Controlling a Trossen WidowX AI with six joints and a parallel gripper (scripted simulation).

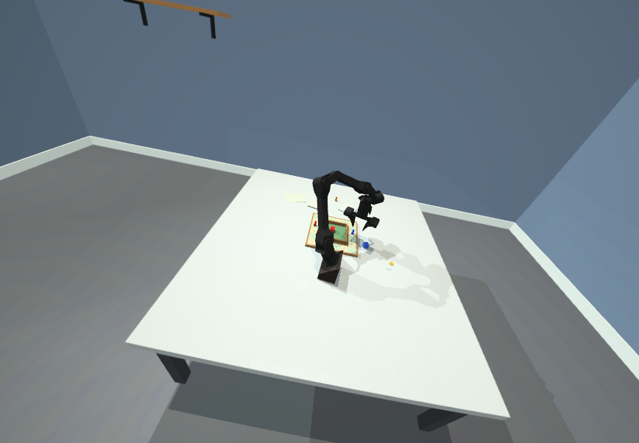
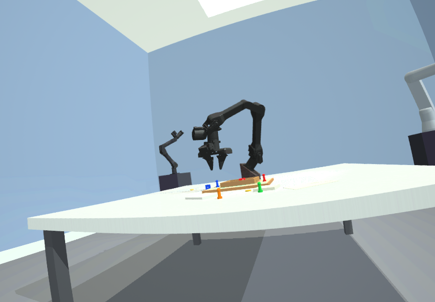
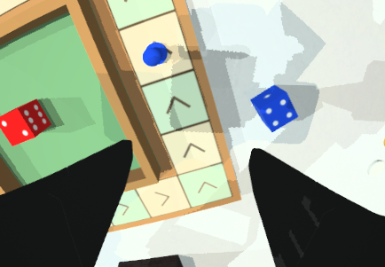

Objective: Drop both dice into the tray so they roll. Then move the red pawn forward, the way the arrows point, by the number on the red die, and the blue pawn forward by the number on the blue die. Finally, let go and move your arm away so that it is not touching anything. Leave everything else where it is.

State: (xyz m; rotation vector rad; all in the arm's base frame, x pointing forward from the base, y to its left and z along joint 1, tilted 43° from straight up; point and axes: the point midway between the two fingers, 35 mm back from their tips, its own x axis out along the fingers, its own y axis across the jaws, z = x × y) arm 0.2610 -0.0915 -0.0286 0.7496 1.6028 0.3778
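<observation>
Now: the red pawn 20 mm ahead of my gripper tip, 240 mm to the left of it and 70 mm below it. From my gripper tip the other things lie so: blue pawn 40 mm ahead, 20 mm to the left, 70 mm below; then white card 290 mm ahead, 80 mm to the left, 90 mm below; then green tray 10 mm ahead, 120 mm to the left, 90 mm below.
</observation>
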